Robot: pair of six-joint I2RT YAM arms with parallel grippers.
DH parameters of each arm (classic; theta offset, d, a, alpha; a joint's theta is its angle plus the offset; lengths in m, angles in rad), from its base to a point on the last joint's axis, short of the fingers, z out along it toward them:
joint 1: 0 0.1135 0.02 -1.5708
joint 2: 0 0 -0.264 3.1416
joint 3: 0.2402 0 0.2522 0
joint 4: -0.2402 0 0.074 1.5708
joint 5: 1.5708 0 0 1.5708
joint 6: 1.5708 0.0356 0 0
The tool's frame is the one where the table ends.
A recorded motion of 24 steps. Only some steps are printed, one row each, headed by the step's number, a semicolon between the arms.
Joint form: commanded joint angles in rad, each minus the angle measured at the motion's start. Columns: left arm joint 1, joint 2, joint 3, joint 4, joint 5, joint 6; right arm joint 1, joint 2, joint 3, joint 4, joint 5, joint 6.
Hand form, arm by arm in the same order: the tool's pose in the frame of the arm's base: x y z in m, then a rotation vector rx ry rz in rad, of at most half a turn. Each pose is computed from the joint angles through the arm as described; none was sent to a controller.
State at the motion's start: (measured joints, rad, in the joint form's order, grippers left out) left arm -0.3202 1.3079 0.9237 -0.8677 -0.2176 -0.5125; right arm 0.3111 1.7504 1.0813 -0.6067 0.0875 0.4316
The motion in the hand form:
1: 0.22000 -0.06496 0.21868 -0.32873 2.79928 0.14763; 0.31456 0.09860 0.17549 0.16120 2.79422 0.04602
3: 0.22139 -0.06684 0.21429 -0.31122 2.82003 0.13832; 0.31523 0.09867 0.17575 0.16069 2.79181 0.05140
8: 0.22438 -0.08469 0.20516 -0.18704 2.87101 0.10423; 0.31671 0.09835 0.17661 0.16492 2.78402 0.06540
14: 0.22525 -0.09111 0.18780 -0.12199 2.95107 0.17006; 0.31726 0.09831 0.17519 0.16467 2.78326 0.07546
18: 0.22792 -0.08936 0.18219 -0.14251 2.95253 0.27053; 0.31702 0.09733 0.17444 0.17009 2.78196 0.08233
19: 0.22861 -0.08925 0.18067 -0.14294 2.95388 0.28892; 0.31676 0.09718 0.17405 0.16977 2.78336 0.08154
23: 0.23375 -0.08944 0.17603 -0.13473 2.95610 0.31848; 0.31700 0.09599 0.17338 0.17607 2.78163 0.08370
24: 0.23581 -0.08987 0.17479 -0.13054 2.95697 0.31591; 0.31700 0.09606 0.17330 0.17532 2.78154 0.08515
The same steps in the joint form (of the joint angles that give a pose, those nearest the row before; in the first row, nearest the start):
1: -0.0019 0.0115 -0.0247 -0.0334 -0.0097 -0.0148; 0.0026 -0.0255 0.0155 -0.0042 0.0047 -0.0181
3: -0.0055 0.0280 -0.0283 -0.0268 0.0048 -0.0078; 0.0019 -0.0247 0.0170 -0.0013 0.0017 -0.0188
8: -0.0670 0.0828 -0.0190 -0.0101 0.0393 0.0137; -0.0012 -0.0245 0.0193 0.0069 -0.0055 -0.0177
14: -0.0908 0.1530 -0.0251 -0.0249 0.0348 0.0295; -0.0026 -0.0216 0.0163 0.0160 -0.0123 -0.0181
18: -0.0880 0.1845 -0.0205 -0.0369 -0.0221 0.0171; -0.0056 -0.0232 0.0109 0.0223 -0.0169 -0.0166
19: -0.0878 0.1925 -0.0197 -0.0379 -0.0317 0.0164; -0.0058 -0.0232 0.0094 0.0223 -0.0170 -0.0170
23: -0.0824 0.2229 -0.0111 -0.0270 -0.0468 0.0265; -0.0097 -0.0232 0.0063 0.0273 -0.0185 -0.0160
24: -0.0805 0.2322 -0.0074 -0.0201 -0.0449 0.0313; -0.0096 -0.0231 0.0059 0.0281 -0.0195 -0.0163

